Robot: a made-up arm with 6 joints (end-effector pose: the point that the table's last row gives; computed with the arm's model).
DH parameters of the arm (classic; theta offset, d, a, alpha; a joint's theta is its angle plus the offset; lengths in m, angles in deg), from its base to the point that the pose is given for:
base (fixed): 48.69 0 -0.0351 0
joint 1: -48.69 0.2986 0.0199 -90
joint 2: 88.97 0 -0.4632 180
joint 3: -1.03 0.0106 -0.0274 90
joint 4: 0 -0.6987 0.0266 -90
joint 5: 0 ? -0.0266 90
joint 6: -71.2 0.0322 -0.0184 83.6
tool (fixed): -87.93 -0.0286 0 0
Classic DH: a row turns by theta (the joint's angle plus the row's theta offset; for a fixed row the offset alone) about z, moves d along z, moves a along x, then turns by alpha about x.
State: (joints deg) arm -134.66 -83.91 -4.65 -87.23 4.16 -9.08
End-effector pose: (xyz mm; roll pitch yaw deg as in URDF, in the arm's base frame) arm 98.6 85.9 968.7 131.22 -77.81 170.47
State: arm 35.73 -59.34 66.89 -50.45 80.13 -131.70
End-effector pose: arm -561.7 -475.0 1130.5 -38.12 9.73 -87.19
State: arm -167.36 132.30 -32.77 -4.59 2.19 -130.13
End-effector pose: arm 216.7 164.5 -188.5 -62.16 16.06 19.75
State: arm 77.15 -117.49 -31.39 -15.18 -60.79 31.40
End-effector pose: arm 96.8 -388.1 779.1 -52.33 -27.90 98.82
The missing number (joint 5, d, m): 0.1573
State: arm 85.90 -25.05 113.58 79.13 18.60 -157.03
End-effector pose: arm -42.6 -804.6 1038.6 -110.40 -31.54 -110.25
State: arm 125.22 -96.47 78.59 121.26 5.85 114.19
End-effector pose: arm 537.1 -994.3 142.3 -74.72 -7.70 -53.04
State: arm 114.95 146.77 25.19 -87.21 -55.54 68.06
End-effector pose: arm 111.5 -217.4 -613.2 125.69 29.71 -140.40
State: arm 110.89 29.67 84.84 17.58 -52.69 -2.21
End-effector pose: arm -51.8 568.2 1314.1 -27.17 -8.48 101.72
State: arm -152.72 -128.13 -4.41 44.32 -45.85 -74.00
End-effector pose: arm 646.4 454.3 500.0 117.02 -59.40 108.59
